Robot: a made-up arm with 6 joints. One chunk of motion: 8 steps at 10 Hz.
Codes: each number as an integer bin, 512 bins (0 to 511) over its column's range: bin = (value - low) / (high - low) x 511, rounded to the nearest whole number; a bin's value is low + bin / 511 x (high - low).
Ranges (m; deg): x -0.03..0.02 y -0.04..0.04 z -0.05..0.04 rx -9..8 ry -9..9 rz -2..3
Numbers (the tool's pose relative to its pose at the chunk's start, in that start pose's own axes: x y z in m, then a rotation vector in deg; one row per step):
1: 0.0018 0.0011 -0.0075 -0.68 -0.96 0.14
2: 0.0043 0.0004 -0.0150 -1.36 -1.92 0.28
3: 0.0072 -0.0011 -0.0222 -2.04 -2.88 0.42
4: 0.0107 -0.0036 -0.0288 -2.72 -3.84 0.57
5: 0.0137 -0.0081 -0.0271 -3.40 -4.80 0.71
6: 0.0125 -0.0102 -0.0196 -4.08 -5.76 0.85
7: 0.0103 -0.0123 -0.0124 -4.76 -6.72 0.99
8: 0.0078 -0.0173 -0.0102 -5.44 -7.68 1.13
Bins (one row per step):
1: 325 263 241 250 228 219
2: 351 258 199 230 201 233
3: 380 248 158 209 174 247
4: 416 233 120 189 146 263
5: 447 204 130 168 119 277
6: 434 190 173 148 92 291
7: 412 177 213 127 65 306
8: 386 145 226 107 37 320

